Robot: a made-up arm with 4 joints. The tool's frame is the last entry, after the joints.
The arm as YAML. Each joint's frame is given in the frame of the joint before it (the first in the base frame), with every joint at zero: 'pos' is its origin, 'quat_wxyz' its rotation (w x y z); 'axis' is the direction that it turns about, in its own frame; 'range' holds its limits. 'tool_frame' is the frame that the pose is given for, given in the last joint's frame.
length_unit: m
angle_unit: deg
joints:
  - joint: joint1
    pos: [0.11, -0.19, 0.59]
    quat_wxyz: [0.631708, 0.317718, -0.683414, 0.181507]
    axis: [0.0, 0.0, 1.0]
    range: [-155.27, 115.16]
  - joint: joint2
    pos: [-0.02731, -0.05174, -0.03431]
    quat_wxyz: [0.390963, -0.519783, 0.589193, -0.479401]
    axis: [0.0, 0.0, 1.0]
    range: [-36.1, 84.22]
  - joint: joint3
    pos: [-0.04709, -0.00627, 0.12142]
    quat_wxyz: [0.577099, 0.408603, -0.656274, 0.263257]
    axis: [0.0, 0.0, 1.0]
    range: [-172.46, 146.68]
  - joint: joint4
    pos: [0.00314, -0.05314, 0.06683]
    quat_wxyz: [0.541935, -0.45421, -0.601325, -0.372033]
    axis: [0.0, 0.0, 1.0]
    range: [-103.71, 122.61]
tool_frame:
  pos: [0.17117, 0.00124, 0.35]
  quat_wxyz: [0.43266, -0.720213, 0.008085, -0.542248]
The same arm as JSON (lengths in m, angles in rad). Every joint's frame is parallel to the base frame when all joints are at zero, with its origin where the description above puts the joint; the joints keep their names.
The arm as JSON. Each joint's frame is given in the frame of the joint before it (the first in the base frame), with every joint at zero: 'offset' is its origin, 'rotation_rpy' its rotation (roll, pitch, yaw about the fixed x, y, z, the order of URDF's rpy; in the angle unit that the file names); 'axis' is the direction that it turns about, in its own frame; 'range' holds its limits. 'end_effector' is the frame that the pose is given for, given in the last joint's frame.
{"length_unit": "m", "angle_unit": "rad", "chain": [{"id": "joint1", "offset": [0.11, -0.19, 0.59], "rotation_rpy": [0.0, 0.0, 0.0], "axis": [-0.7481, -0.6495, -0.136], "range": [-2.71, 2.0099]}, {"id": "joint2", "offset": [0.06, -0.01, -0.03], "rotation_rpy": [0.0, 0.0, 0.0], "axis": [0.280708, -0.160205, 0.946328], "range": [-0.6301, 1.4699]}, {"id": "joint3", "offset": [0.0, 0.01, 0.13], "rotation_rpy": [0.0, 0.0, 0.0], "axis": [-0.988674, -0.135796, 0.063898], "range": [-3.01, 2.56]}, {"id": "joint4", "offset": [-0.06, -0.06, -0.01], "rotation_rpy": [0.0, 0.0, 0.0], "axis": [0.0, 1.0, 0.0], "range": [-1.8101, 2.1399]}], "end_effector": {"offset": [-0.17, 0.35, 0.02], "rotation_rpy": [-0.6867, 0.4476, 2.1089]}}
